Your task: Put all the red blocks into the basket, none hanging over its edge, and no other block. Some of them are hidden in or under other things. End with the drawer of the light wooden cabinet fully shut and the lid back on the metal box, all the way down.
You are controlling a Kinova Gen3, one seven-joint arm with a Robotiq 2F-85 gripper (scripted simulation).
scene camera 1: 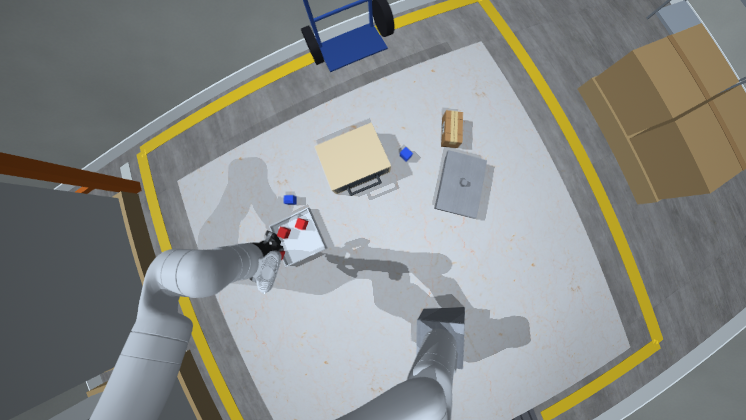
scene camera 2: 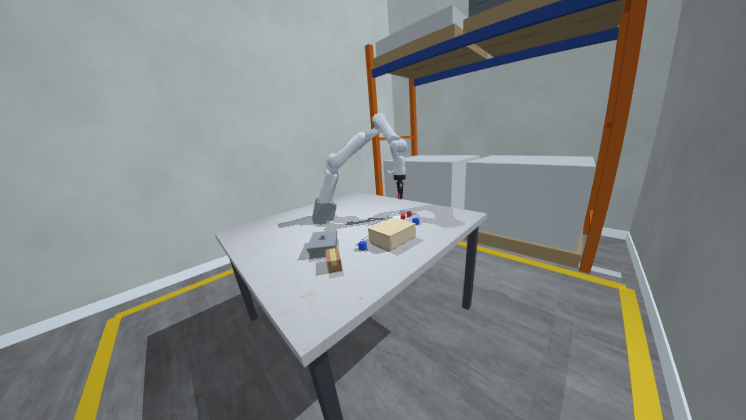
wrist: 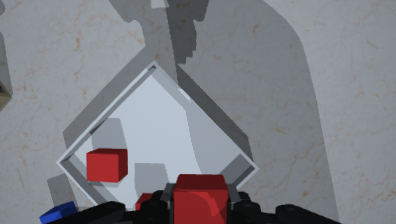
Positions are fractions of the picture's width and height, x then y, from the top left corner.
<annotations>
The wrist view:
my gripper: 0.51, 0.89
basket: 0.42, 0.60
red block: 0.26, 0.73
</annotations>
